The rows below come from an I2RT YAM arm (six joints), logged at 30 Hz.
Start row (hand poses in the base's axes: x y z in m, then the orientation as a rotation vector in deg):
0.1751 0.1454 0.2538 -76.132 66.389 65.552
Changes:
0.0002 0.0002 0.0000 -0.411 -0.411 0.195
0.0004 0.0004 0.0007 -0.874 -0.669 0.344
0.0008 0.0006 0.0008 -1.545 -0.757 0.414
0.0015 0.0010 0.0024 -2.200 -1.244 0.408
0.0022 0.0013 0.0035 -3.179 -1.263 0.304
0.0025 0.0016 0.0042 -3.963 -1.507 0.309
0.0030 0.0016 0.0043 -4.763 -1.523 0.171
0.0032 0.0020 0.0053 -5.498 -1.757 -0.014
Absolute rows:
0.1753 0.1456 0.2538 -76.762 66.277 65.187
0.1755 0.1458 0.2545 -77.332 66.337 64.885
0.1759 0.1460 0.2546 -77.930 66.709 64.565
0.1766 0.1464 0.2562 -78.630 66.820 63.880
0.1773 0.1467 0.2573 -79.305 67.553 63.341
0.1776 0.1470 0.2580 -80.004 67.923 62.789
0.1781 0.1470 0.2581 -80.515 68.549 62.303
0.1783 0.1474 0.2591 -81.032 68.992 61.637

